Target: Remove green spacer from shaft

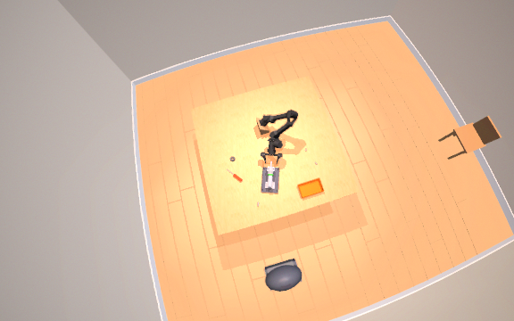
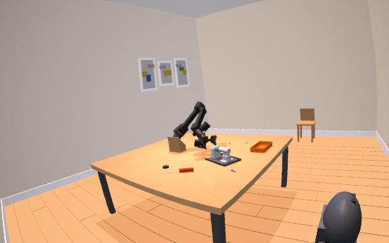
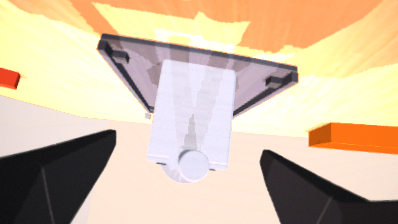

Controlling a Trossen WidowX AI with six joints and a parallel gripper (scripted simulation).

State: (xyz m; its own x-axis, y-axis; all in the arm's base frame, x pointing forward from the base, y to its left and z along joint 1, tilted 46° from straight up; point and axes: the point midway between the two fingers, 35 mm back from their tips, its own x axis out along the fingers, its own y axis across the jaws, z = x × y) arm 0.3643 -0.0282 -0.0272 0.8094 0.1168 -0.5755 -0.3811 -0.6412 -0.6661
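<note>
The light grey shaft is 40 mm ahead of my gripper tip, 20 mm to the right of it and 10 mm above it. From my gripper tip the other things lie so: small green spacer (90 mm ahead, 40 mm to the right, 10 mm above); then small dark disc (310 mm to the right, 180 mm behind, 60 mm below); then red screwdriver (340 mm to the right, 60 mm below, 40 mm behind).
</note>
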